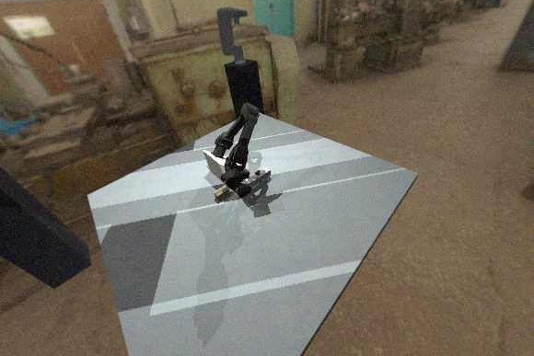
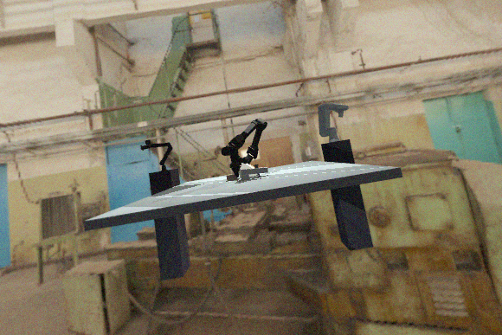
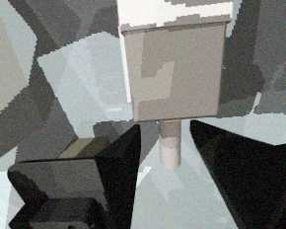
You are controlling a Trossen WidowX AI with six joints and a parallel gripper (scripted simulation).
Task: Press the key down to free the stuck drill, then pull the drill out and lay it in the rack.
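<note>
The drill lies 60 mm to the left of my gripper tip and 30 mm above it. Also, from my gripper tip: dark key (140 mm to the left, 30 mm above); then grey block (110 mm to the left, 20 mm above).
</note>
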